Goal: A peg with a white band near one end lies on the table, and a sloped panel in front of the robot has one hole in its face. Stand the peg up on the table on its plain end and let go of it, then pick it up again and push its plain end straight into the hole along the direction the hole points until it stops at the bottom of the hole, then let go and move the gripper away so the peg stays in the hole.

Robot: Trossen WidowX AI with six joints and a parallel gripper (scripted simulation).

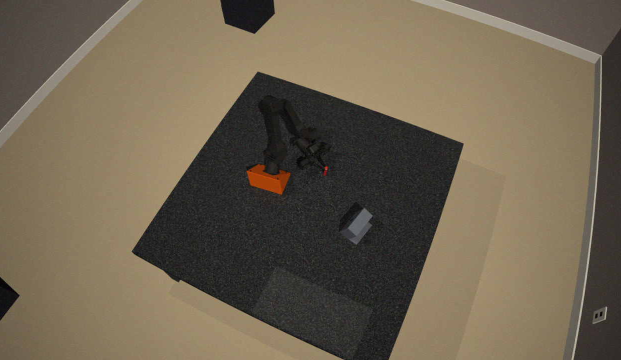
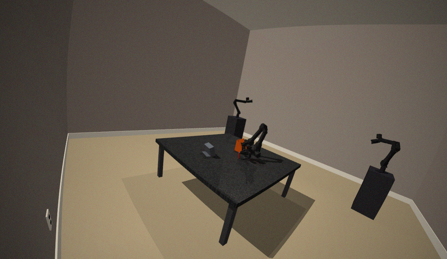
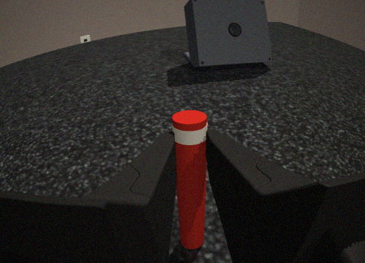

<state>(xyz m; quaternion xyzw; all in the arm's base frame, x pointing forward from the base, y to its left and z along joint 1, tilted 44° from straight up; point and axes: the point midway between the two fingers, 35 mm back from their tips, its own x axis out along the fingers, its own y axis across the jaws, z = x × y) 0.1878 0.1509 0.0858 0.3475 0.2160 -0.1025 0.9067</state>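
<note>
Right now the red peg is 10 mm below my gripper tip. Also, from my gripper tip: grey sloped panel (260 mm ahead, 190 mm to the right, 20 mm below).
</note>
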